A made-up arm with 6 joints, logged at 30 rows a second.
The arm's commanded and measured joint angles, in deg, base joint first. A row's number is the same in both.
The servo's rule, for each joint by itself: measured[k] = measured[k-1] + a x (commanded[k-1-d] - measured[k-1]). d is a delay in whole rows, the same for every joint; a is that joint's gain. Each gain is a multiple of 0.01, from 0.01 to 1. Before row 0 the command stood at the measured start. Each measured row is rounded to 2 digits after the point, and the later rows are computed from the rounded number. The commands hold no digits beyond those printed.
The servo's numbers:
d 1
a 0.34 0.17 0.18 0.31 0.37 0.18
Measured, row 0:
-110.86, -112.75, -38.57, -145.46, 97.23, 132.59
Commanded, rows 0 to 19:
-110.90, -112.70, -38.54, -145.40, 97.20, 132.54
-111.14, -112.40, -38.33, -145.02, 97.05, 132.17
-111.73, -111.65, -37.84, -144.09, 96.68, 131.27
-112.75, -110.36, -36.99, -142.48, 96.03, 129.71
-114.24, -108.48, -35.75, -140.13, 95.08, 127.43
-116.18, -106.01, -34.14, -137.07, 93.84, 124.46
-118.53, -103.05, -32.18, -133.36, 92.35, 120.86
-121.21, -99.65, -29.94, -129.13, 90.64, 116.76
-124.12, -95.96, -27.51, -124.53, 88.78, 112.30
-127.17, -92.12, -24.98, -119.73, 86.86, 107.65
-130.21, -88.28, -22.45, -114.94, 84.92, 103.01
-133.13, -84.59, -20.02, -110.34, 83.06, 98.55
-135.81, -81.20, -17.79, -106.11, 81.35, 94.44
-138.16, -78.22, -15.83, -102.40, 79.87, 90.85
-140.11, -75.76, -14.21, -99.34, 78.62, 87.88
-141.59, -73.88, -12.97, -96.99, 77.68, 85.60
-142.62, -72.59, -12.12, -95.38, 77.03, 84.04
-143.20, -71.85, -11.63, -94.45, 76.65, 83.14
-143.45, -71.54, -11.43, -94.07, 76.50, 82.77
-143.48, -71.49, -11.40, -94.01, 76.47, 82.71
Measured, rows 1 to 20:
-110.86, -112.75, -38.57, -145.46, 97.23, 132.59
-110.87, -112.74, -38.56, -145.44, 97.22, 132.58
-110.96, -112.68, -38.52, -145.31, 97.16, 132.51
-111.22, -112.50, -38.40, -144.93, 96.98, 132.29
-111.74, -112.14, -38.15, -144.17, 96.63, 131.83
-112.59, -111.52, -37.72, -142.92, 96.06, 131.04
-113.81, -110.58, -37.08, -141.11, 95.24, 129.86
-115.41, -109.30, -36.20, -138.71, 94.17, 128.24
-117.38, -107.66, -35.07, -135.74, 92.86, 126.17
-119.67, -105.67, -33.71, -132.26, 91.35, 123.67
-122.22, -103.37, -32.14, -128.38, 89.69, 120.79
-124.94, -100.80, -30.40, -124.21, 87.93, 117.59
-127.72, -98.04, -28.53, -119.91, 86.13, 114.16
-130.47, -95.18, -26.60, -115.63, 84.36, 110.61
-133.08, -92.30, -24.66, -111.53, 82.70, 107.05
-135.47, -89.49, -22.78, -107.75, 81.19, 103.60
-137.55, -86.84, -21.01, -104.41, 79.89, 100.36
-139.27, -84.42, -19.41, -101.61, 78.83, 97.42
-140.61, -82.28, -18.01, -99.39, 78.02, 94.85
-141.58, -80.45, -16.83, -97.74, 77.46, 92.68

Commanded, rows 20 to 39:
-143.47, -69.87, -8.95, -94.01, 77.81, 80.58
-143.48, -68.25, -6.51, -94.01, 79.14, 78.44
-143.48, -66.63, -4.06, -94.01, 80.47, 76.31
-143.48, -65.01, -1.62, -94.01, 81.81, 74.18
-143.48, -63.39, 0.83, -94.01, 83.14, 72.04
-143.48, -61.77, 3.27, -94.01, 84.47, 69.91
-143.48, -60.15, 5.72, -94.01, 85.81, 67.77
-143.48, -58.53, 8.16, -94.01, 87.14, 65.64
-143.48, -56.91, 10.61, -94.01, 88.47, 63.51
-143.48, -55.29, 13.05, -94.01, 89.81, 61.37
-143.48, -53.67, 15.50, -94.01, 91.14, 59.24
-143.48, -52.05, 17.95, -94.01, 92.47, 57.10
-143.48, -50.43, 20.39, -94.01, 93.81, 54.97
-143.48, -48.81, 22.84, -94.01, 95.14, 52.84
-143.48, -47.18, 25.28, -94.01, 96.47, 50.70
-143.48, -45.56, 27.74, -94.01, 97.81, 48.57
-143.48, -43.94, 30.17, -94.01, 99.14, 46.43
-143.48, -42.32, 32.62, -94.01, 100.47, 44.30
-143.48, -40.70, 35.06, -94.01, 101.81, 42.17
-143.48, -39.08, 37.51, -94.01, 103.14, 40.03
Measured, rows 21 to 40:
-142.23, -78.93, -15.85, -96.58, 77.09, 90.89
-142.65, -77.39, -14.61, -95.78, 77.36, 89.03
-142.93, -75.84, -13.15, -95.23, 78.02, 87.12
-143.12, -74.27, -11.51, -94.85, 78.93, 85.17
-143.24, -72.70, -9.73, -94.59, 80.00, 83.19
-143.32, -71.12, -7.83, -94.41, 81.16, 81.18
-143.37, -69.53, -5.83, -94.29, 82.38, 79.15
-143.41, -67.94, -3.75, -94.20, 83.65, 77.10
-143.43, -66.34, -1.61, -94.14, 84.94, 75.04
-143.45, -64.74, 0.59, -94.10, 86.25, 72.96
-143.46, -63.13, 2.83, -94.07, 87.57, 70.87
-143.47, -61.52, 5.11, -94.05, 88.89, 68.78
-143.47, -59.91, 7.42, -94.04, 90.21, 66.68
-143.47, -58.30, 9.75, -94.03, 91.54, 64.57
-143.47, -56.69, 12.11, -94.02, 92.87, 62.46
-143.47, -55.07, 14.48, -94.02, 94.20, 60.34
-143.47, -53.45, 16.87, -94.02, 95.54, 58.22
-143.47, -51.83, 19.26, -94.02, 96.87, 56.10
-143.47, -50.21, 21.66, -94.02, 98.20, 53.98
-143.47, -48.59, 24.07, -94.02, 99.54, 51.85

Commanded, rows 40 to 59:
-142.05, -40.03, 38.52, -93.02, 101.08, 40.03
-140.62, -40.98, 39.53, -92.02, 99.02, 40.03
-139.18, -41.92, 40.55, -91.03, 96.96, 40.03
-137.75, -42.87, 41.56, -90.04, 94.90, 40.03
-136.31, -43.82, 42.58, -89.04, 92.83, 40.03
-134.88, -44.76, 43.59, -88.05, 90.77, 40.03
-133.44, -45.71, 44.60, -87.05, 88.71, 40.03
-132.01, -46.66, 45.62, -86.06, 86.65, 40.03
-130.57, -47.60, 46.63, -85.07, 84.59, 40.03
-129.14, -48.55, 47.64, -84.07, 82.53, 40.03
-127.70, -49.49, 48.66, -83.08, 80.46, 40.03
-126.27, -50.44, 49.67, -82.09, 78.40, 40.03
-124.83, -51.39, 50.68, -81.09, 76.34, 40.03
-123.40, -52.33, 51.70, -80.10, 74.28, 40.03
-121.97, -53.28, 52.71, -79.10, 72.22, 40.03
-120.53, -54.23, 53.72, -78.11, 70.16, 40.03
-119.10, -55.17, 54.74, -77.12, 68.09, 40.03
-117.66, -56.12, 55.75, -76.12, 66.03, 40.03
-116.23, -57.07, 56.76, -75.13, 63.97, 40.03
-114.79, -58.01, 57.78, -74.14, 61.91, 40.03
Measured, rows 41 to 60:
-143.47, -46.97, 26.49, -94.02, 100.87, 49.72
-142.99, -45.79, 28.66, -93.71, 100.95, 47.98
-142.18, -44.97, 30.62, -93.19, 100.24, 46.55
-141.16, -44.45, 32.41, -92.52, 99.03, 45.38
-140.00, -44.18, 34.06, -91.75, 97.50, 44.42
-138.75, -44.12, 35.59, -90.91, 95.77, 43.63
-137.43, -44.23, 37.03, -90.02, 93.92, 42.98
-136.07, -44.48, 38.39, -89.10, 91.99, 42.45
-134.69, -44.85, 39.69, -88.16, 90.01, 42.01
-133.29, -45.32, 40.94, -87.20, 88.00, 41.65
-131.88, -45.87, 42.15, -86.23, 85.98, 41.36
-130.46, -46.49, 43.32, -85.25, 83.94, 41.12
-129.04, -47.16, 44.46, -84.27, 81.89, 40.92
-127.61, -47.88, 45.58, -83.28, 79.84, 40.76
-126.18, -48.64, 46.68, -82.29, 77.78, 40.63
-124.75, -49.43, 47.77, -81.30, 75.72, 40.52
-123.32, -50.25, 48.84, -80.31, 73.66, 40.43
-121.89, -51.09, 49.90, -79.32, 71.60, 40.36
-120.45, -51.95, 50.95, -78.33, 69.54, 40.30
-119.02, -52.82, 52.00, -77.34, 67.48, 40.25

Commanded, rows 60 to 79:
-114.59, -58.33, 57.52, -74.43, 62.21, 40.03
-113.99, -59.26, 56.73, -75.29, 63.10, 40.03
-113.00, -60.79, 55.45, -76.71, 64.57, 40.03
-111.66, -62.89, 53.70, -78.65, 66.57, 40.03
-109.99, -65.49, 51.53, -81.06, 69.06, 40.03
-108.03, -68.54, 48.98, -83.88, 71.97, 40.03
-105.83, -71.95, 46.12, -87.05, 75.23, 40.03
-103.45, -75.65, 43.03, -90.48, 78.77, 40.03
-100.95, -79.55, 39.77, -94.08, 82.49, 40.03
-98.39, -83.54, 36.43, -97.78, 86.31, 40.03
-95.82, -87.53, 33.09, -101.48, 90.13, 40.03
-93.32, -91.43, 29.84, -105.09, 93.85, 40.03
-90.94, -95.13, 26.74, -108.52, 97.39, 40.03
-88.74, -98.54, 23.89, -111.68, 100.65, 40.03
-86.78, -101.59, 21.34, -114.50, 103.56, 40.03
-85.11, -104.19, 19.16, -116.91, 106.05, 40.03
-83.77, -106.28, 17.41, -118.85, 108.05, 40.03
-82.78, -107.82, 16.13, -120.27, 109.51, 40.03
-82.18, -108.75, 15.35, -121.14, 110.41, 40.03
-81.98, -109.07, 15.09, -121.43, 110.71, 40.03
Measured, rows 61 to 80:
-117.58, -53.70, 53.04, -76.35, 65.42, 40.21
-116.56, -54.49, 53.85, -75.75, 64.23, 40.18
-115.69, -55.30, 54.37, -75.61, 63.81, 40.15
-114.78, -56.23, 54.56, -75.95, 64.09, 40.13
-113.72, -57.36, 54.41, -76.79, 65.01, 40.11
-112.45, -58.74, 53.89, -78.11, 66.51, 40.10
-110.95, -60.41, 53.01, -79.90, 68.53, 40.09
-109.21, -62.37, 51.77, -82.12, 71.01, 40.08
-107.25, -64.63, 50.20, -84.71, 73.88, 40.07
-105.11, -67.17, 48.32, -87.61, 77.07, 40.06
-102.83, -69.95, 46.18, -90.76, 80.49, 40.05
-100.45, -72.94, 43.82, -94.08, 84.06, 40.05
-98.03, -76.08, 41.30, -97.49, 87.68, 40.05
-95.62, -79.32, 38.68, -100.91, 91.27, 40.05
-93.28, -82.59, 36.02, -104.25, 94.74, 40.05
-91.07, -85.82, 33.38, -107.43, 98.00, 40.05
-89.04, -88.94, 30.82, -110.37, 100.98, 40.05
-87.25, -91.89, 28.41, -113.00, 103.60, 40.05
-85.73, -94.60, 26.20, -115.25, 105.79, 40.05
-84.52, -97.01, 24.25, -117.08, 107.50, 40.05

